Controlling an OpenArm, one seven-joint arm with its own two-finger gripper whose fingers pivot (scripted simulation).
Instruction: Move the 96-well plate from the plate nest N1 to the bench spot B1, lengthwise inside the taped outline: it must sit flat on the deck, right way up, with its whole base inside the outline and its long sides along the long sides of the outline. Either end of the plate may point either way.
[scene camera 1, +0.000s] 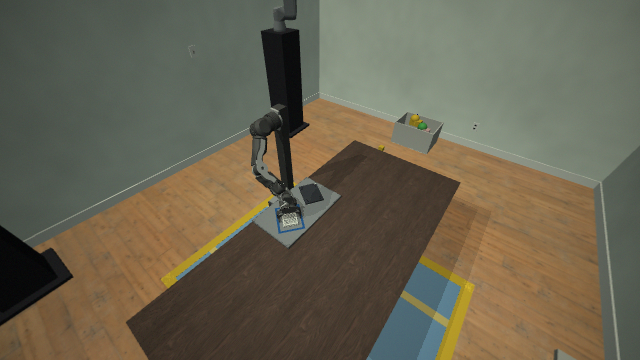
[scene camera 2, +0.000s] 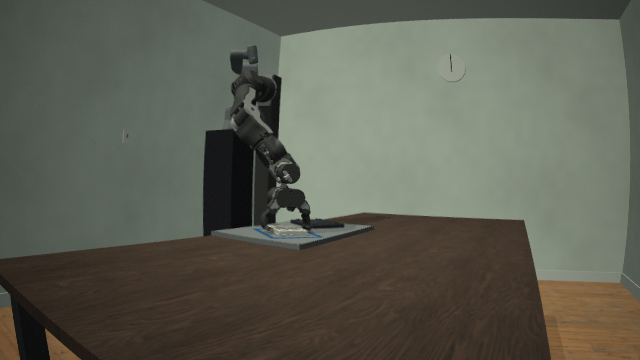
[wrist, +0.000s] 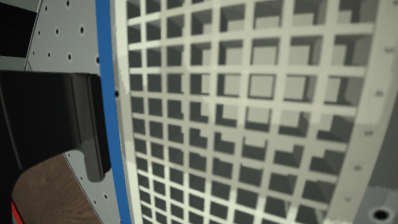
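You can see my gripper (scene camera 2: 286, 229), and you can see a white 96-well plate (wrist: 308, 89) as well.
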